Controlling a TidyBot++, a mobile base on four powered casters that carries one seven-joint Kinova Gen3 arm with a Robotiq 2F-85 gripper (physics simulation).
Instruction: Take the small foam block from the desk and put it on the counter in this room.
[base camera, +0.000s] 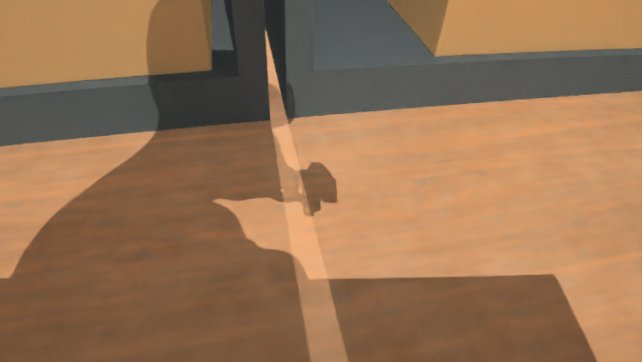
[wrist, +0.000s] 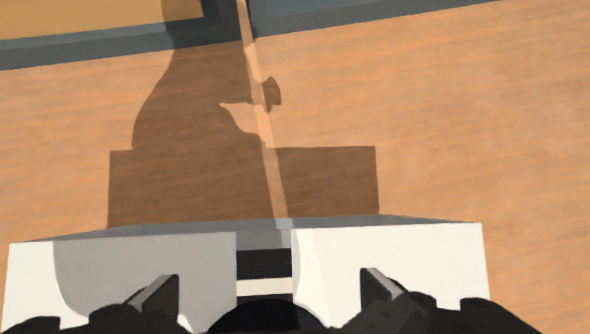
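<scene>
My gripper is open, its two dark fingers standing wide apart above the white top of my own base in the wrist view. No object shows between the fingers. The foam block, the desk and the counter cannot be made out in either view. The gripper does not show in the base camera view, where shadows of the arm and base fall on the floor.
Dark grey framed panels with tan faces stand along the far edge of the wooden floor. A narrow gap parts two of them. My white base fills the bottom of the wrist view.
</scene>
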